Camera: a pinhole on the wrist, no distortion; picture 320 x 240 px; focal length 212.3 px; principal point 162.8 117.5 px. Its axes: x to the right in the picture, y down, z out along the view. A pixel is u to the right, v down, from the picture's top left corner.
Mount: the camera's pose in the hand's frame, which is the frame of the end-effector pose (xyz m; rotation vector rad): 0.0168 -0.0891 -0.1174 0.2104 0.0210 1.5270
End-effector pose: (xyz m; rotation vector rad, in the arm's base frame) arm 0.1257 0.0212 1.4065 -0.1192 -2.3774 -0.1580
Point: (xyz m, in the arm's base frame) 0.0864 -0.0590 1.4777
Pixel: 218.1 8.5
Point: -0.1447 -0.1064 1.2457
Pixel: 144.7 114.9
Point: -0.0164 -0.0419 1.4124
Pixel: 199.7 60.1
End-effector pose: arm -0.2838 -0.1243 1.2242 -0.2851 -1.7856 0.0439
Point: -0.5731 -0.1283 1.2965
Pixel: 202.9 88.8
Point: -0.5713 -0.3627 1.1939
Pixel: 84.4 166.3
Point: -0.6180 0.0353 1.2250
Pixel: 280.3 111.8
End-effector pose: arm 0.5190 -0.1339 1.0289 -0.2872 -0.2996 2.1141
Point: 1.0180 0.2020 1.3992
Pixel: outside the picture
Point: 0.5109 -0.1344 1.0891
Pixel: 288.5 178.9
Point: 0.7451 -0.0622 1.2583
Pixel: 21.2 219.5
